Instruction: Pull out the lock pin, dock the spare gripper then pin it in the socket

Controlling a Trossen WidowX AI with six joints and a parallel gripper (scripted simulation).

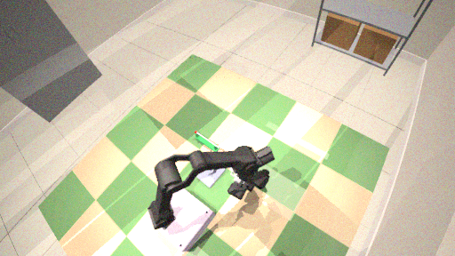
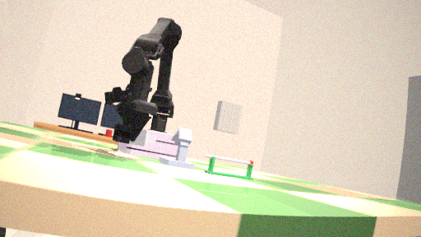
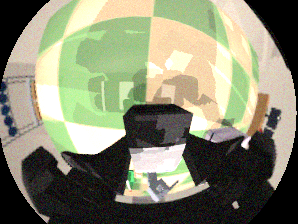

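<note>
Right now my gripper tip is 2 cm to the right of the spare gripper and 1 cm below it. From my gripper tip the other things lie so: socket (16 cm to the left, 5 cm behind).
</note>
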